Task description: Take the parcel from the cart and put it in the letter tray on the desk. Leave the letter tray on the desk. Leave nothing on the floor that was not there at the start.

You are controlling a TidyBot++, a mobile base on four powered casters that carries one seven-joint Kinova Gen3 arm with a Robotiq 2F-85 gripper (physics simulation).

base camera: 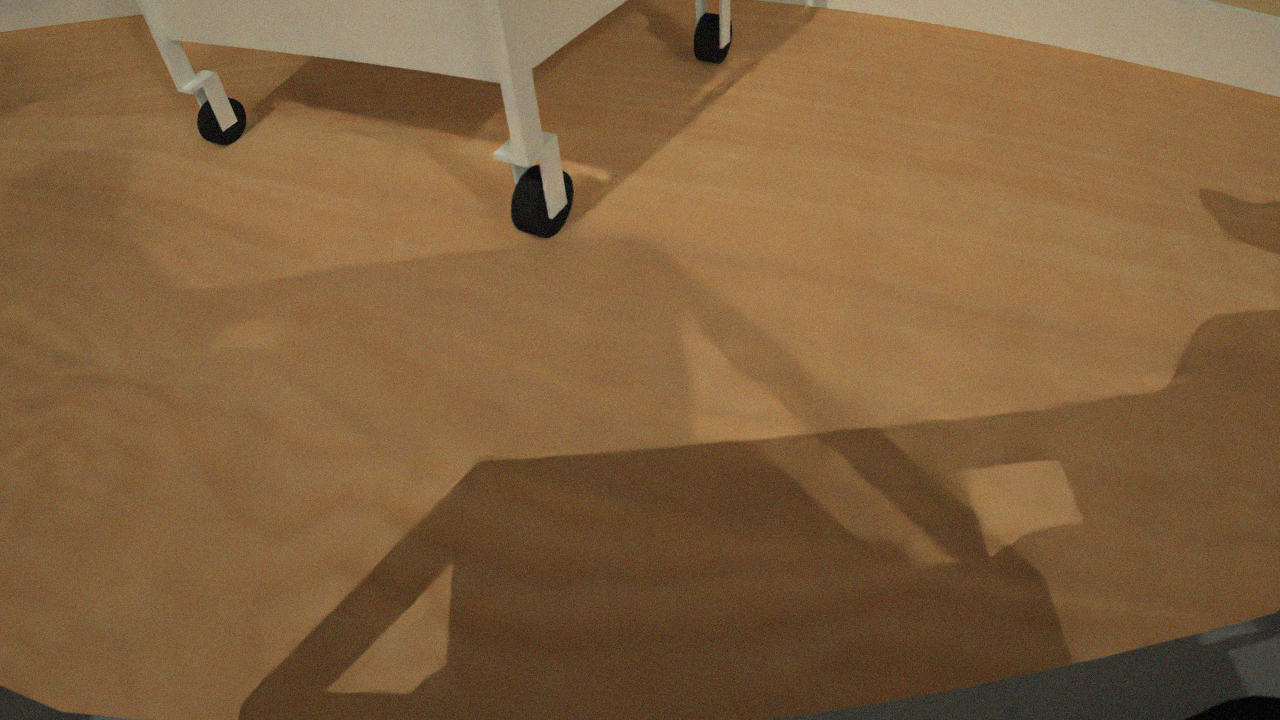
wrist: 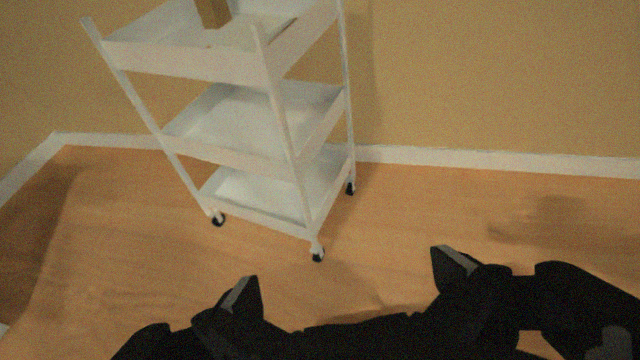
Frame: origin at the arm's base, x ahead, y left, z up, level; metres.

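Seen in the pictures: gripper, fingertip midpoint: [wrist: 346, 280].
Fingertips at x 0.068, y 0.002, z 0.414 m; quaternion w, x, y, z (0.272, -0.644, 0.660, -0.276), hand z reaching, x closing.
A point is followed by its place in that frame.
The white three-shelf cart [base camera: 358, 35] {x 0.587, y 0.180, z -0.244 m} [wrist: 185, 62] {x 0.617, y 0.227, z 0.299 m} stands near the wall. In the wrist view a brown box [wrist: 214, 15] {x 0.856, y 0.194, z 0.299 m}, which looks like the parcel, stands on the cart's top shelf, with its upper part cut off by the frame's edge. A flat pale item with a thin brown edge [wrist: 282, 31] {x 0.737, y 0.032, z 0.275 m} also shows on that shelf; what it is cannot be told. My gripper [wrist: 346, 280] {x 0.068, y 0.002, z 0.414 m} is open, with nothing between its fingers, and is well apart from the cart and the box. The desk and the letter tray do not show.
The cart stands on black casters [base camera: 542, 202] {x 0.516, y 0.060, z -0.361 m} [wrist: 318, 255] {x 0.517, y 0.061, z -0.351 m}. Behind it are a tan wall [wrist: 500, 75] {x 0.809, y -0.594, z 0.003 m} and a white baseboard [base camera: 1074, 44] {x 0.817, y -0.533, z -0.390 m} [wrist: 475, 160] {x 0.796, y -0.591, z -0.353 m}. Shadows lie across the wooden floor [base camera: 895, 223] {x 0.509, y -0.197, z -0.397 m} [wrist: 125, 240] {x 0.755, y 0.810, z -0.397 m}. A white piece shows at the wrist view's lower left edge.
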